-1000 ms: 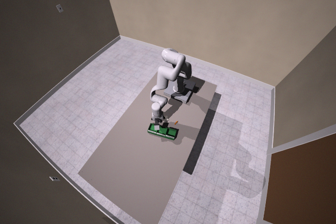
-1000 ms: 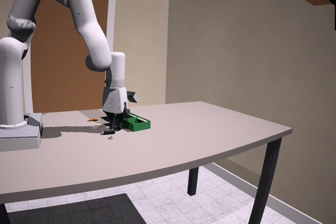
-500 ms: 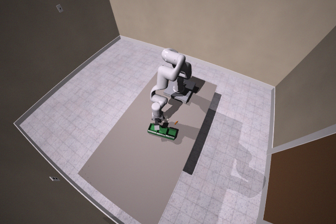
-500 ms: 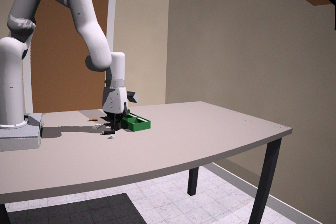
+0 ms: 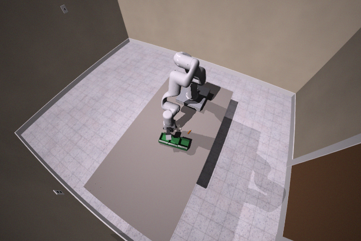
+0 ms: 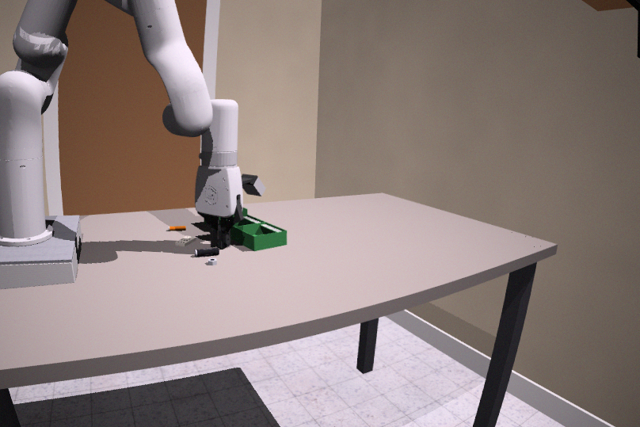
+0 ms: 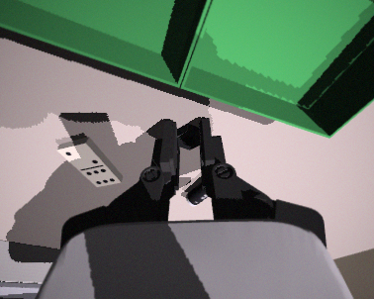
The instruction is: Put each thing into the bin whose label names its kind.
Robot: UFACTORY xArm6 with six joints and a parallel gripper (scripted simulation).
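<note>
Right now my hand is 70 mm short of the green three-bin tray and 90 mm to the right of it. From my hand the other things lie so: white domino 70 mm behind, 40 mm to the left, 20 mm below; then black battery 40 mm behind, 50 mm to the right, 20 mm below; then black nut 20 mm below.
</note>
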